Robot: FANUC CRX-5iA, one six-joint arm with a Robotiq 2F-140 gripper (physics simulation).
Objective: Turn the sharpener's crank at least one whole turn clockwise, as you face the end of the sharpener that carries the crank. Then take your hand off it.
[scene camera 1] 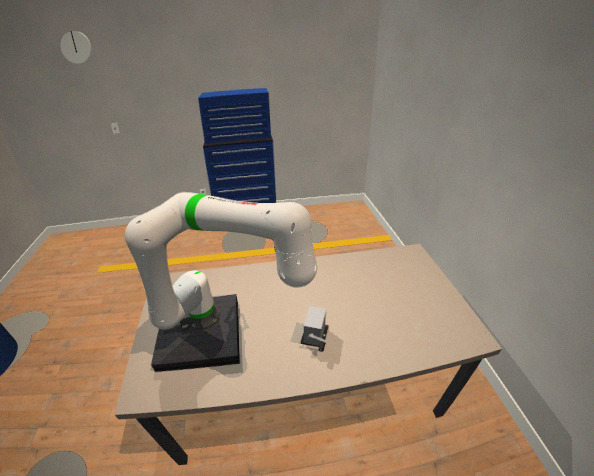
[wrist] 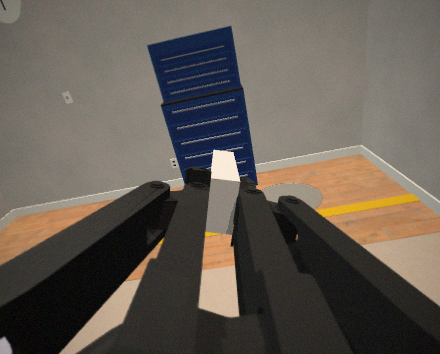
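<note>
The sharpener stands on the table, right of the robot's base, with a light grey top and a dark lower body. Its crank is a small light bar on the end toward the scene camera, slanting down to the right; its exact angle is hard to read. The sharpener does not show in the wrist view. My gripper is shut and empty, its pale fingertips together, facing the back wall. In the scene view the gripper is hidden behind the arm's last joint, above and behind the sharpener, and the visible arm is apart from the crank.
The black base plate carries the arm on the left part of the table. The arm arches above the table toward the right. A blue drawer cabinet stands against the back wall. A yellow line crosses the floor behind the table.
</note>
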